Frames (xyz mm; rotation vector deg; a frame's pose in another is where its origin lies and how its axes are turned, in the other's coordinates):
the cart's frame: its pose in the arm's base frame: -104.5 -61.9 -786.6 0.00 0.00 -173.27
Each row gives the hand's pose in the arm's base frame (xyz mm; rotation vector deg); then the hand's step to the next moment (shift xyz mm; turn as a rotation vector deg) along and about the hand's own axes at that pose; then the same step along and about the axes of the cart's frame.
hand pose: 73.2 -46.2 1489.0 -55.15 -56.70 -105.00
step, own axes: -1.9 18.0 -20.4 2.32 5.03 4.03
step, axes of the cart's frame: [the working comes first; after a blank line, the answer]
step, axes of the arm's base frame: 12.1 -23.9 -5.1 4.61 1.11 4.95

-9.2 25.1 -5.1 -4.71 -0.56 4.95
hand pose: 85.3 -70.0 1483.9 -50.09 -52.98 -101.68
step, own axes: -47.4 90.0 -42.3 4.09 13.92 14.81
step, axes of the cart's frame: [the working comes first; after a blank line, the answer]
step, axes of the arm's base frame: 92.1 -44.3 -41.1 14.11 7.18 13.39

-86.3 54.8 -41.1 -14.85 -5.47 13.39
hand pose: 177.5 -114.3 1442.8 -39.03 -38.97 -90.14
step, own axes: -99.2 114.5 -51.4 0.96 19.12 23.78
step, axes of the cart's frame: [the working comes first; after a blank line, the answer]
step, axes of the arm's base frame: 121.1 14.3 -103.5 19.99 15.47 17.12

-122.0 0.0 -103.5 -21.67 -13.02 17.12
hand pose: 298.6 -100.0 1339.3 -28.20 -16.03 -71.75
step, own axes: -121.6 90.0 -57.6 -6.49 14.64 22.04
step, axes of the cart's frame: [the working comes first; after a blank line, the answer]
step, axes of the arm's base frame: 45.8 93.3 -124.1 13.39 19.80 13.07

-56.4 -87.3 -124.1 -15.62 -18.09 13.07
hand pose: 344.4 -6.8 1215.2 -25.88 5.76 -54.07
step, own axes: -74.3 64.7 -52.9 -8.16 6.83 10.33
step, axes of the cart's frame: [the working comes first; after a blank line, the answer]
step, axes of the arm's base frame: -9.4 74.4 -82.9 3.23 13.36 5.57

0.6 -75.0 -82.9 -4.78 -12.89 5.57
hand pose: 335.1 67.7 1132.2 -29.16 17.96 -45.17
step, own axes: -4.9 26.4 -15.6 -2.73 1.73 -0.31
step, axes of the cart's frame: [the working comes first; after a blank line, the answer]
step, axes of the arm's base frame: 5.4 14.4 -27.0 -0.94 2.95 -0.98

-7.0 -13.7 -27.0 0.59 -3.04 -0.98
